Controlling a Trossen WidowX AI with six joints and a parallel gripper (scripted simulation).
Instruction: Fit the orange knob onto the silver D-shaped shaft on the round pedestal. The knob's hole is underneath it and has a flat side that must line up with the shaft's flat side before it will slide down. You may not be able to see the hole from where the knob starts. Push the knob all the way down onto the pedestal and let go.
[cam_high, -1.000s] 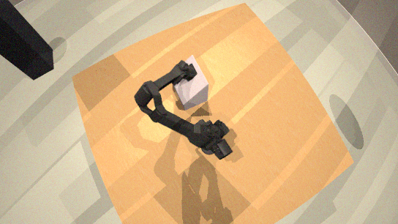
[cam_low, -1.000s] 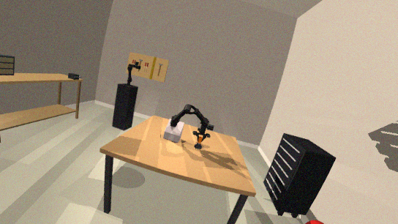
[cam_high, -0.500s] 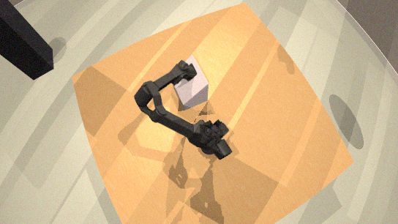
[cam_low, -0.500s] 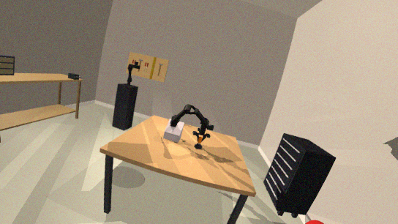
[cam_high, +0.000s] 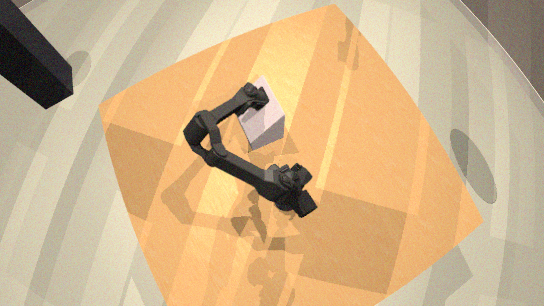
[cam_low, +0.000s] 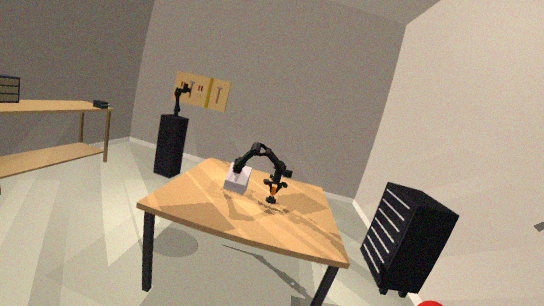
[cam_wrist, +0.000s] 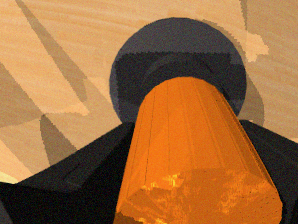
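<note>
Right now my gripper tip is 30 mm below the orange knob. Also, from my gripper tip: dark round pedestal: 40 mm below.
</note>
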